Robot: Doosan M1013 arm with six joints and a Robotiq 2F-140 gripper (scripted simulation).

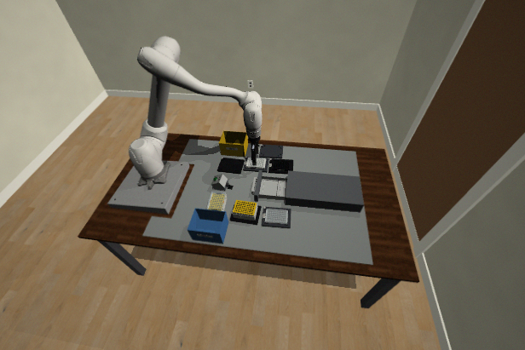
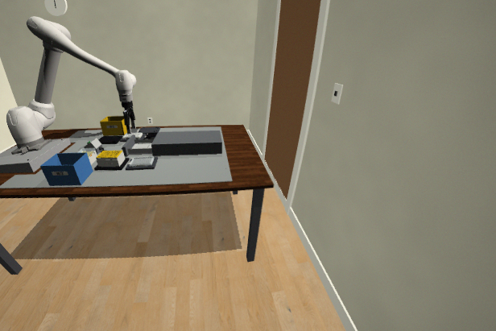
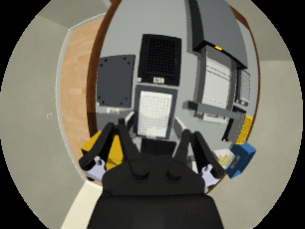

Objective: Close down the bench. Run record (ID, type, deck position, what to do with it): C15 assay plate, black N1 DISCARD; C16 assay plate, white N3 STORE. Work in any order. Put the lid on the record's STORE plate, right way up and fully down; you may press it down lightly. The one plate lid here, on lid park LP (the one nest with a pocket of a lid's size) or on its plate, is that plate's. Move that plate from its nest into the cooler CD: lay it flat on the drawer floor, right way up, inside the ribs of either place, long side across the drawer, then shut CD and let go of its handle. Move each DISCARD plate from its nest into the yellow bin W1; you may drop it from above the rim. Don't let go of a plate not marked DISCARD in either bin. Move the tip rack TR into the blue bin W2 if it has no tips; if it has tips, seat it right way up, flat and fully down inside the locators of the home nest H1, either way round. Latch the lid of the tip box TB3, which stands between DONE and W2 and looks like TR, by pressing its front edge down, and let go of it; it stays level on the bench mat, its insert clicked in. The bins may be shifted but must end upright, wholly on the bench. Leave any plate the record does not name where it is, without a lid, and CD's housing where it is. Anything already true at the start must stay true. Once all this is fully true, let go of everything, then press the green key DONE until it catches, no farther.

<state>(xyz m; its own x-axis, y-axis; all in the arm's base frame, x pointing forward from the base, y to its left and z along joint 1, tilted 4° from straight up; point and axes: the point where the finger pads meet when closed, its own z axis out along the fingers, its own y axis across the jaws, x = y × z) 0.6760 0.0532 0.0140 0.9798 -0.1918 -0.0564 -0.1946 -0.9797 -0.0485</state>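
Right now the plate lid is 6 cm below my hand. Round my hand: grey nest: 8 cm below; white plate: 6 cm below; black plate: 17 cm ahead, 6 cm below, 3 cm to the right.
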